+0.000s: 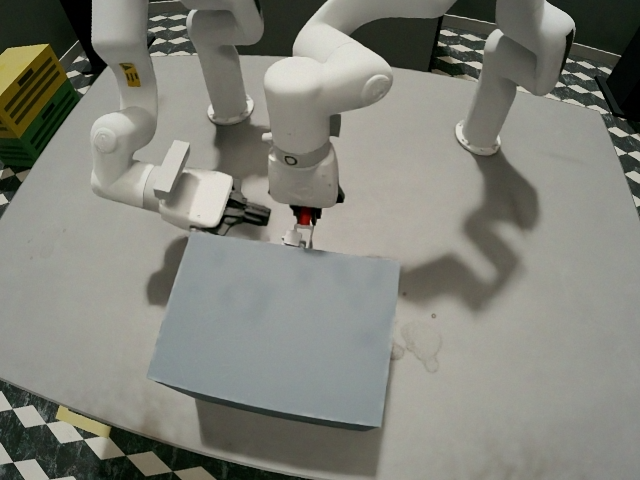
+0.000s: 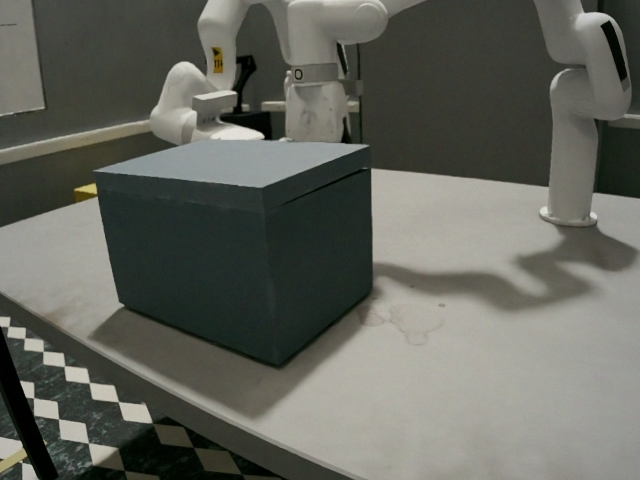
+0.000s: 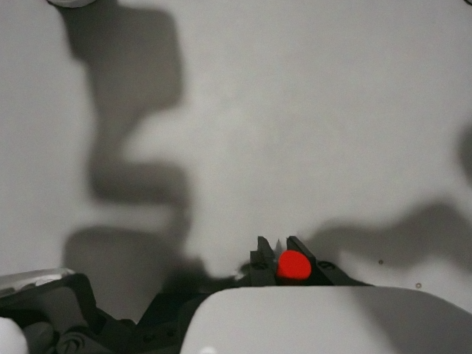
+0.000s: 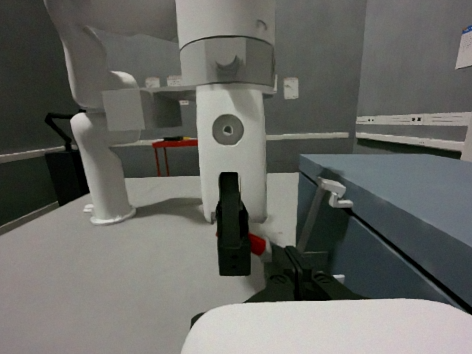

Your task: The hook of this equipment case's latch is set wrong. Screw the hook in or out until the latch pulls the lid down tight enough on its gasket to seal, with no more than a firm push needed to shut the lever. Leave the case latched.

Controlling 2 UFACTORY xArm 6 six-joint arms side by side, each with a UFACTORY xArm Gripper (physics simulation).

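Places are measured from the left arm's base along level axes (x ahead, y left, z up), in metres.
Pixels of known places: left gripper, between the fingertips: (image 1: 308, 217) (image 3: 275, 253) (image 4: 235, 265); right gripper, between the fingertips: (image 1: 269, 218) (image 3: 204, 349) (image 4: 282, 264); left arm's base, origin of its link: (image 1: 477, 138) (image 2: 567, 217) (image 4: 114, 216); right arm's base, origin of its link: (image 1: 230, 109).
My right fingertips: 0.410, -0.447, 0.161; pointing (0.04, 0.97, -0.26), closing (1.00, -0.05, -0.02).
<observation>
For each thing: its top centre in the pictures, then the offset to it from my right fingertips, as dx, dy, dz. "*": a spot on its surface instead. Level surfaces: height alone.
- pale hook, centre of its top: (image 4: 330, 179) (image 1: 292, 236) +0.058, +0.050, +0.050
- red lever handle, a spot on its surface: (image 3: 294, 266) * -0.049, +0.056, +0.004
- grey table, height of its surface: dz -0.161
The blue-grey case (image 1: 273, 330) (image 2: 191, 263) (image 4: 345, 245) stands with its lid (image 2: 232, 160) (image 4: 400, 175) on; a dark gap shows under the lid and widens toward the latch side. The pale hook (image 4: 332, 187) is up at the lid's catch, with its long rod running down to the latch base. The red lever handle (image 1: 305, 215) (image 3: 294, 266) (image 4: 257, 245) sticks outward from the case. My left gripper (image 1: 306, 209) (image 3: 275, 253) points down and is shut on this handle. My right gripper (image 1: 264, 215) (image 4: 282, 264) lies level beside it, shut and empty, apart from the lever.
Both arms' bases (image 1: 230, 111) (image 1: 478, 139) stand on the grey table (image 1: 516, 361) beyond the latch side. Yellow and green crates (image 1: 31, 98) are off the table's left edge. A red cart (image 4: 175, 144) stands in the background.
</observation>
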